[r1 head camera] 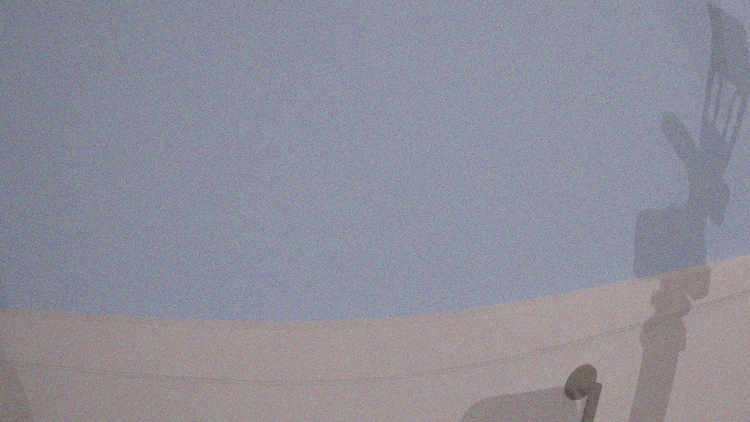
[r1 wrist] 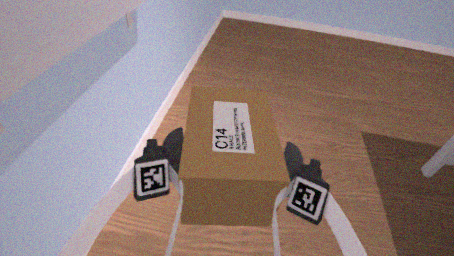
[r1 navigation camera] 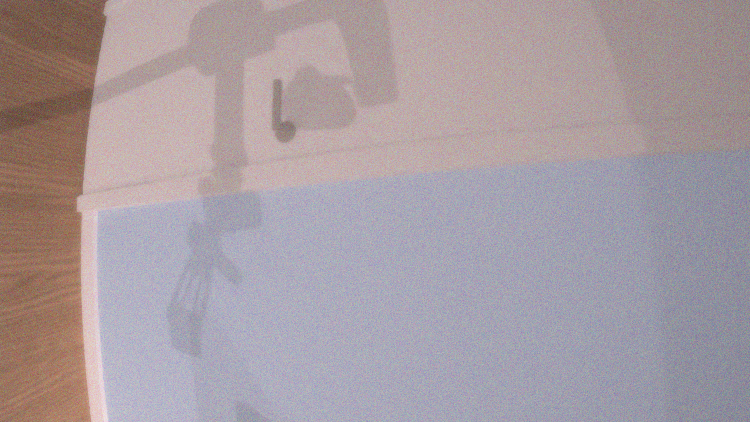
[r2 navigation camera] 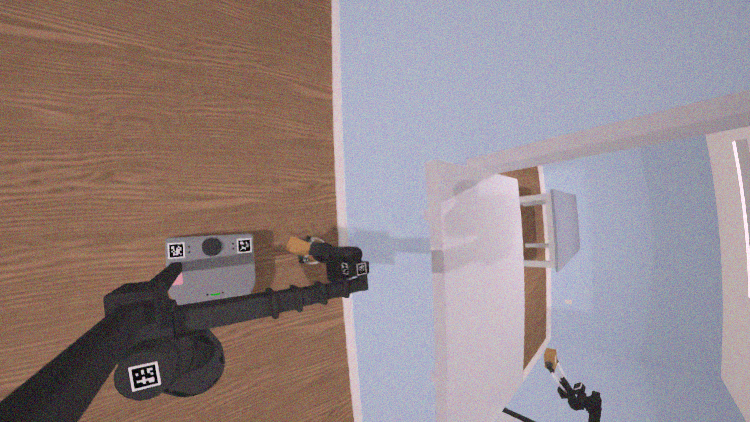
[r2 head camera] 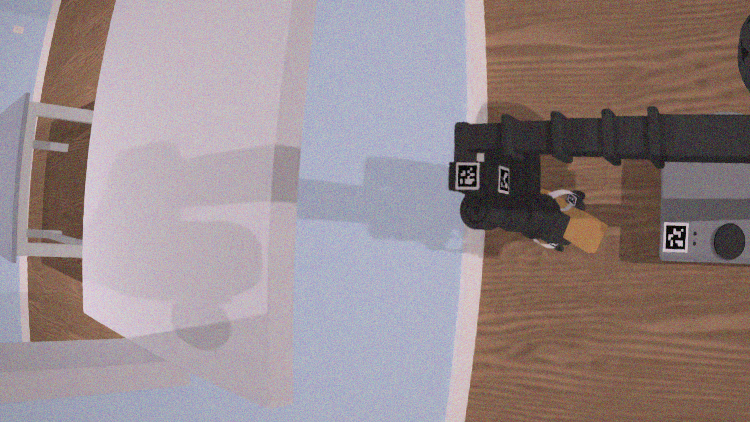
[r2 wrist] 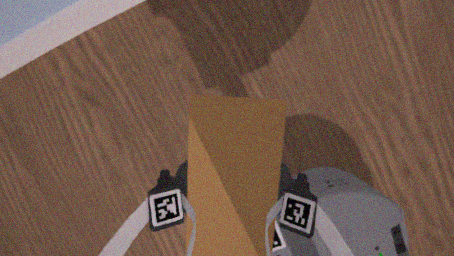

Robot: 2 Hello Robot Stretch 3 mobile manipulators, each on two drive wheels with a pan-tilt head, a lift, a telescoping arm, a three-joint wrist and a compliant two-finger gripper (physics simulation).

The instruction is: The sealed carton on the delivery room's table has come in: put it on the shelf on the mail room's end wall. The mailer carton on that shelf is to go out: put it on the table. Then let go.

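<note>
The r1 gripper (r1 wrist: 232, 155) (r2 navigation camera: 551, 366) is shut on a brown carton (r1 wrist: 220, 200) (r2 navigation camera: 550, 356) with a white label reading C14; it holds it above the wooden floor. The r2 gripper (r2 head camera: 567, 222) (r2 navigation camera: 308, 248) (r2 wrist: 234, 175) is shut on an orange-brown carton (r2 head camera: 586, 233) (r2 navigation camera: 298, 245) (r2 wrist: 235, 130), above the floor close to its own base; no label shows on the visible faces. A grey-topped table (r2 head camera: 13, 183) (r2 navigation camera: 565, 230) with white legs stands beyond the doorway from r2. The wall shelf does not show in these views.
A white door leaf (r2 head camera: 199, 104) (r2 navigation camera: 482, 304) stands at the doorway between r2 and the table. A white door with a dark handle (r1 head camera: 581, 382) (r1 navigation camera: 284, 131) is near r1. A white leg (r1 wrist: 439, 162) is right of r1's carton. r2's grey base (r2 head camera: 702, 209) (r2 navigation camera: 209, 272) (r2 wrist: 350, 205) is beside its carton.
</note>
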